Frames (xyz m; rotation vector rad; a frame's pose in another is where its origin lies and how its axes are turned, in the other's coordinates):
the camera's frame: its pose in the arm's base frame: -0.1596 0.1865 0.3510 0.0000 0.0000 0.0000
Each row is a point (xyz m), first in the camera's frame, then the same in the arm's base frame.
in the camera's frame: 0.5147 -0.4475 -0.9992
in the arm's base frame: 0.3551 -0.2610 -0.6482
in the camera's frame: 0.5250 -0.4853 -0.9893
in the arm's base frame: 0.3654 -0.2988 -0.6383
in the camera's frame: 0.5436 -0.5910 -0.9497
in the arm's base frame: 0.3840 -0.4045 -0.5987
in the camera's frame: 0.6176 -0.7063 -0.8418
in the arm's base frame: 0.4580 -0.5198 -0.4908
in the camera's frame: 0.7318 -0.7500 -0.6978
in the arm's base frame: 0.5722 -0.5635 -0.3468
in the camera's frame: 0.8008 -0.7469 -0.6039
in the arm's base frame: 0.6412 -0.5604 -0.2529
